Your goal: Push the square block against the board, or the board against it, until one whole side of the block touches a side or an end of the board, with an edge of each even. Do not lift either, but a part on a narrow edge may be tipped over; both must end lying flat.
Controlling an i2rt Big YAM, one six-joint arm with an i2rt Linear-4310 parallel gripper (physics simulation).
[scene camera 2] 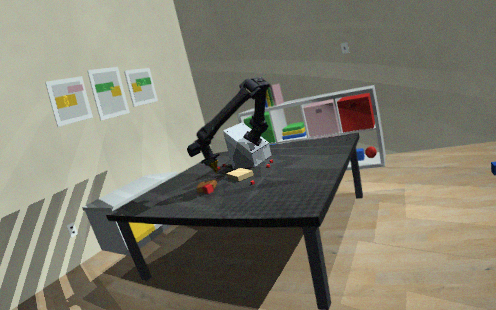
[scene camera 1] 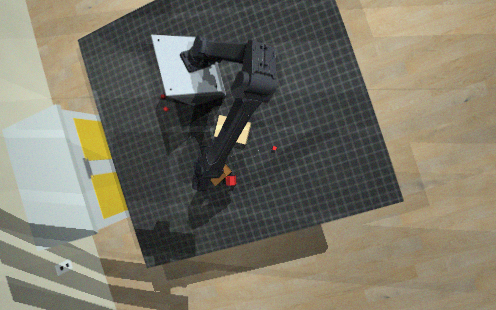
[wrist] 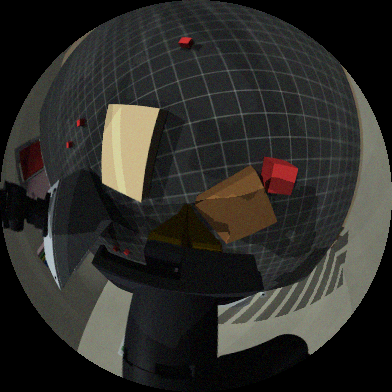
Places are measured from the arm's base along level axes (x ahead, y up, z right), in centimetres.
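Pixels of known places: gripper, fingertip midpoint: [scene camera 2: 216, 172] [wrist: 186, 207]; arm's base, link origin: [scene camera 2: 252, 139] [scene camera 1: 195, 60] [wrist: 46, 215].
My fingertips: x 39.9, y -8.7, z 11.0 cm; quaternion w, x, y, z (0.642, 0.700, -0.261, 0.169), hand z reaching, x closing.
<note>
For each thing: its middle in the pictures, then the offset to it from my fingertips. Level surfaces: height alone.
- brown square block, body centre: [wrist: 238, 208] [scene camera 1: 216, 170] [scene camera 2: 206, 185] dz +5.6, dx +5.5, dy -5.4 cm
- black gridded table, surface height: dy -6.9 cm
- pale tan board, body centre: [wrist: 126, 150] [scene camera 1: 232, 129] [scene camera 2: 239, 174] dz -10.0, dx -8.6, dy -5.4 cm
- red cube, body centre: [wrist: 277, 174] [scene camera 1: 231, 180] [scene camera 2: 207, 188] dz +1.1, dx +12.6, dy -4.9 cm
The brown square block [scene camera 1: 221, 175] [scene camera 2: 205, 184] [wrist: 237, 204] lies flat on the black gridded table [scene camera 1: 325, 133] [scene camera 2: 291, 193]. The pale tan board [scene camera 1: 245, 134] [scene camera 2: 239, 174] [wrist: 128, 153] lies flat a short way off, towards the arm's base, with a gap between it and the block; in the overhead view the arm covers its middle. My gripper [scene camera 2: 213, 165] [wrist: 186, 207] is shut and empty. Its tips point down close beside the block's corner on the side facing the board. I cannot tell whether they touch the block.
A red cube [scene camera 1: 231, 180] [scene camera 2: 208, 189] [wrist: 279, 175] sits against the block's far corner. Small red cubes [scene camera 1: 274, 147] [scene camera 2: 252, 182] [wrist: 185, 42] lie scattered on the table. The grey base box [scene camera 1: 175, 66] [scene camera 2: 241, 146] stands behind the board. A shelf unit [scene camera 2: 376, 110] stands beyond the table.
</note>
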